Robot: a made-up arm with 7 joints.
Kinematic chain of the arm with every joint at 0, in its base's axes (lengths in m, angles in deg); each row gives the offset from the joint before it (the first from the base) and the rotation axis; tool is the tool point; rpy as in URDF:
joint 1: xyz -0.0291 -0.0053 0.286 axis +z
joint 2: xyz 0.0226 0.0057 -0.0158 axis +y
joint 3: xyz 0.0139 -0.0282 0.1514 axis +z
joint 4: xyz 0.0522 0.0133 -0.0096 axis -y
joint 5: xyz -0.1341 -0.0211 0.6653 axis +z
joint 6: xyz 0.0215 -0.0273 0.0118 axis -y
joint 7: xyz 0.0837 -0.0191 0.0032 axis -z
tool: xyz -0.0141 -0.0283 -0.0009 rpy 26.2 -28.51 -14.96
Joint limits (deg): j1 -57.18..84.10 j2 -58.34..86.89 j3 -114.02..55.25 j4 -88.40..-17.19 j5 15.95..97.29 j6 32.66..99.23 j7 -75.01..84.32
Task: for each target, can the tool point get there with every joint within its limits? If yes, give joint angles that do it. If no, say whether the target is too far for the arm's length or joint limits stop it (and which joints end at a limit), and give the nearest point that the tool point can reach.
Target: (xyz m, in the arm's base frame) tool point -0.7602 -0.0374 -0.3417
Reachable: no: joint limits stop it (at a limit: joint 1, joint 2, joint 4, joint 6, joint 7) | nearest point -0.6000 0.2714 -0.2231 | short by 0.368 m
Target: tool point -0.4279 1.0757 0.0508
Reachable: no: too far | nearest point -0.3369 0.8790 0.0912 | short by 0.220 m
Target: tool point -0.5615 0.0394 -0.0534
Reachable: no: joint limits stop it (at a limit: joint 1, joint 2, joint 3, joint 4, joint 6) | nearest point -0.6352 0.2771 -0.1652 | short by 0.273 m
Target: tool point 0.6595 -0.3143 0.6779
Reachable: yes | joints 12.08 -6.63 -35.14 -78.41 57.60 48.00 35.72
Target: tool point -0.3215 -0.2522 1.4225
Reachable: no: too far | nearest point -0.2583 -0.2047 1.1769 | short by 0.258 m
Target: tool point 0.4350 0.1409 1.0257
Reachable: yes | joints 71.44 -9.43 -46.21 -42.65 57.74 46.78 -5.91
